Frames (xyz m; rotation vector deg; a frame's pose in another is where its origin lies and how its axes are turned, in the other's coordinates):
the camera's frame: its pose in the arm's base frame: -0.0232 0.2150 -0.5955 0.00 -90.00 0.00
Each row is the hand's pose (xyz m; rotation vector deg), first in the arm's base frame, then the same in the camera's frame.
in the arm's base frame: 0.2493 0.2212 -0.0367 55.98 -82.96 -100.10
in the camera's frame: 0.5588 0.0062 -0.2725 -27.37 -20.84 -96.83
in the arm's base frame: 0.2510 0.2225 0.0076 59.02 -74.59 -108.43
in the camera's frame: 0.6031 0.0075 -0.2742 -31.07 -17.64 -105.28
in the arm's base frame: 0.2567 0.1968 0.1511 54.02 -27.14 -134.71
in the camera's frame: 0.7466 -0.0182 -0.2799 -55.84 10.85 -130.61
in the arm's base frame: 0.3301 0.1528 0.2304 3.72 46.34 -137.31
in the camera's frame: 0.8259 -0.0622 -0.3533 111.66 -76.98 117.88
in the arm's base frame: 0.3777 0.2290 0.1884 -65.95 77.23 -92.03
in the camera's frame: 0.7839 0.0140 -0.4009 127.58 -105.91 21.06
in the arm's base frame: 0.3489 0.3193 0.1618 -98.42 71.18 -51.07
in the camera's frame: 0.7573 0.1043 -0.3721 127.01 -110.60 -40.23
